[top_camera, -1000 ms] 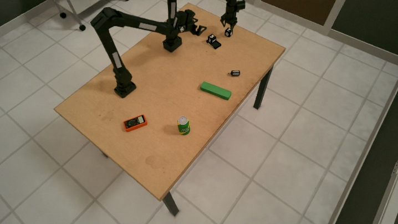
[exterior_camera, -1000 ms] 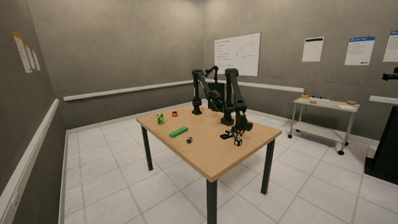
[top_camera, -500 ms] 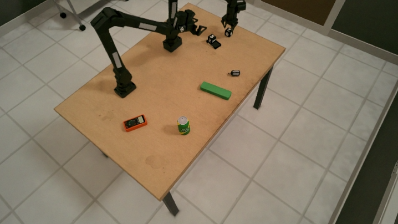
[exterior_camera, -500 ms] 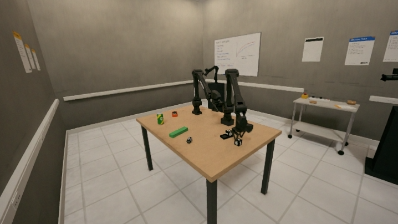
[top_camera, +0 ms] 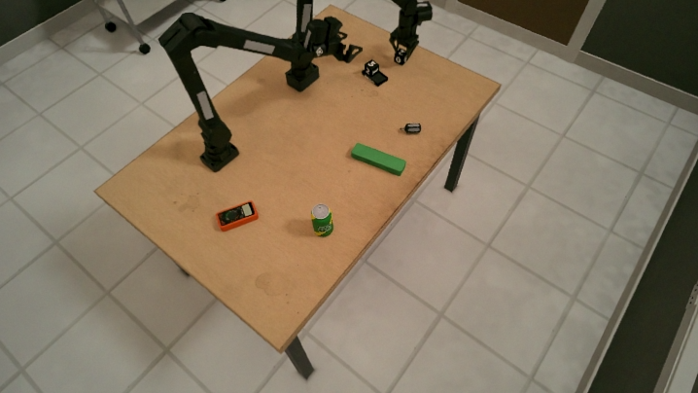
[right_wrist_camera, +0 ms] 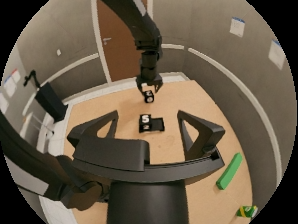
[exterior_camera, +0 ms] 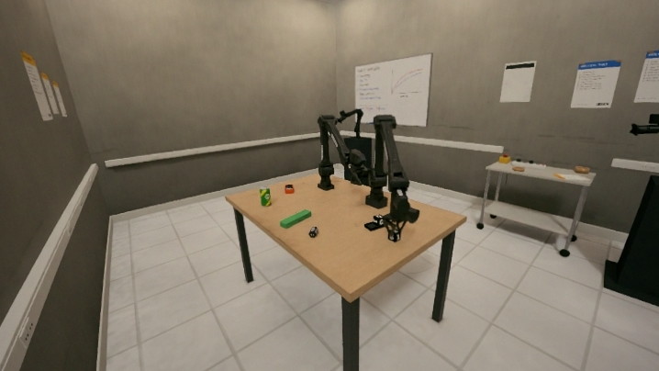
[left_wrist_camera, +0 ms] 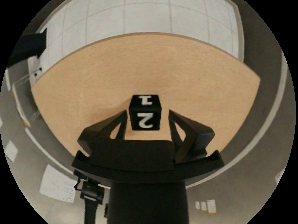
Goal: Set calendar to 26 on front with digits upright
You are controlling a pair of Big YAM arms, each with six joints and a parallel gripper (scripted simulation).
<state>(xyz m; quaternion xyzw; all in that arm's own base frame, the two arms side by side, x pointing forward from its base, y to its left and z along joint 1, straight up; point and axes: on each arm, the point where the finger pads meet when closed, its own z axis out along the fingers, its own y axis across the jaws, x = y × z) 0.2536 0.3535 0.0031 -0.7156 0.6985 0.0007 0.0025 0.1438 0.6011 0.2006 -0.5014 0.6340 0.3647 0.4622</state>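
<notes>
Right now my left hand is 14 cm to the left of the black calendar cube, 6 cm past it and 1 cm above it.
</notes>
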